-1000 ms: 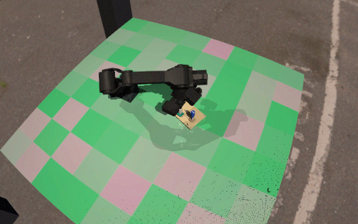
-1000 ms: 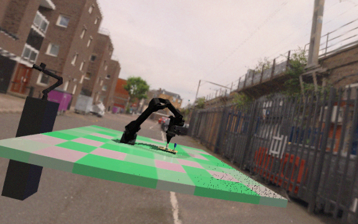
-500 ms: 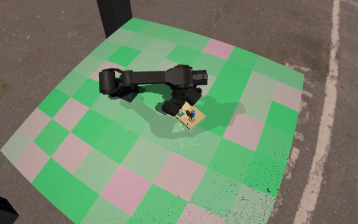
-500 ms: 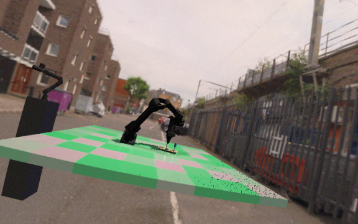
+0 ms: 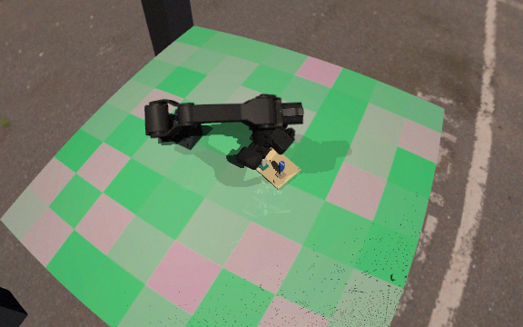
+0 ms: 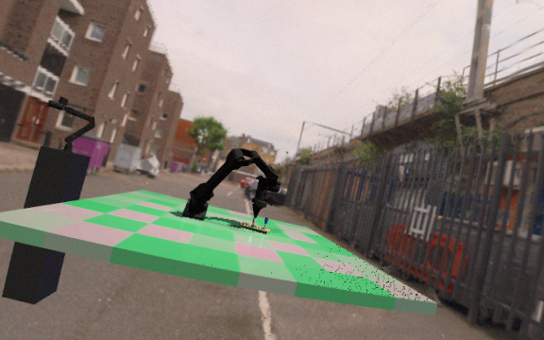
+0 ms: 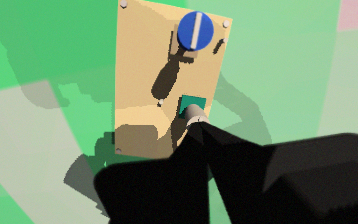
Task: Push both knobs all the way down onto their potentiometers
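Right now my gripper tip is 10 mm above the white knob. From my gripper tip the other things lie so: blue knob (60 mm ahead).
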